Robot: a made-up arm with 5 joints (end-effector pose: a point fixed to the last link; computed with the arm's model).
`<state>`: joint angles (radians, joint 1 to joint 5).
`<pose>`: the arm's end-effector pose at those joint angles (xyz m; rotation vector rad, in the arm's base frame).
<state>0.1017 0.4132 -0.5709 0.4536 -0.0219</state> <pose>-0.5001 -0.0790 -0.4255 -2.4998 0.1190 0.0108</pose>
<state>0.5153 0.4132 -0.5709 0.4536 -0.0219</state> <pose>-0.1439 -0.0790 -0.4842 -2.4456 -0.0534 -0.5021</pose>
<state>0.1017 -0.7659 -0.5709 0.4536 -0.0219</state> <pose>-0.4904 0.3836 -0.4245 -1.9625 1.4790 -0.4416</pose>
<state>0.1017 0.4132 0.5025 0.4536 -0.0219</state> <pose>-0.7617 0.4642 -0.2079 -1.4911 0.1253 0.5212</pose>
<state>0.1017 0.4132 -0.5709 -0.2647 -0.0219</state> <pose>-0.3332 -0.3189 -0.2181 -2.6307 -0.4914 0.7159</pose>
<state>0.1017 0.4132 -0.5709 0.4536 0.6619</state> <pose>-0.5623 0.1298 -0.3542 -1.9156 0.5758 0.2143</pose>
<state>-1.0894 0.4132 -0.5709 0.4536 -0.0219</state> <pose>-1.0610 -0.0790 0.3857 -2.1482 0.5861 1.4693</pose>
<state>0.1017 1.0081 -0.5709 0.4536 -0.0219</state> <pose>-0.3153 -0.2370 -0.4066 -2.5029 -0.6282 0.2536</pose>
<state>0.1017 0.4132 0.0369 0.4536 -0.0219</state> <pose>-0.6540 0.2604 -0.3826 -1.9387 0.1261 0.3284</pose>
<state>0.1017 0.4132 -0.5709 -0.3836 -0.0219</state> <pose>-0.2870 -0.3423 -0.1868 -2.6252 -0.5977 0.8370</pose>
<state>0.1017 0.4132 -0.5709 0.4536 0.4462</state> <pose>-0.5527 0.0664 -0.3903 -2.1083 0.4451 0.1557</pose>
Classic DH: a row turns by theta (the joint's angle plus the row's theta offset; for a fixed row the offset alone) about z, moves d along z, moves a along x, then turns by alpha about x. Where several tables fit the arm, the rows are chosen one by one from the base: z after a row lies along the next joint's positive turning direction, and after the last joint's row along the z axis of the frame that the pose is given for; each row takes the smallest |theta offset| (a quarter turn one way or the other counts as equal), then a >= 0, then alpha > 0; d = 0 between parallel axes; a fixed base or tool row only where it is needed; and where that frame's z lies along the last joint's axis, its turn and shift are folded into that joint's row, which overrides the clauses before.
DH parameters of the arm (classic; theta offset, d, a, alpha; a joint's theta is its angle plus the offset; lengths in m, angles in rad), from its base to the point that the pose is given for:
base (fixed): 0 0.394 -0.182 1.5708
joint 1: 0 -0.145 -0.049 -1.5708
joint 2: 1.5708 -0.163 0.028 1.5708
joint 3: 0 0.093 0.182 1.5708
joint 4: -0.8852 0.4953 0.0528 -1.115
joint 5: 1.4779 -0.5687 -0.2285 0.8589
tool (fixed): 1.6904 0.3359 0 0

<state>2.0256 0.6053 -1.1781 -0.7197 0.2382</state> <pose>-0.0753 -0.4231 0.5168 2.2600 -0.1484 1.5219</pose>
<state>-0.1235 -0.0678 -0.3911 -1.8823 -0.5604</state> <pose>0.1355 -0.1914 -0.3726 -1.3629 -2.0223 1.5362</pose>
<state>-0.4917 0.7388 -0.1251 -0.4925 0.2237</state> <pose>-0.6313 -0.1984 -0.1096 -1.5204 -0.5944 1.7344</pose>
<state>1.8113 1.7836 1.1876 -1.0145 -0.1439</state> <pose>0.5926 0.0484 0.0674 1.0549 1.8851 -1.3427</pose>
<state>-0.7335 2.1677 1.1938 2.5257 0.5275</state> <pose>-0.7019 0.2085 1.0706 1.5355 -2.1190 -1.6030</pose>
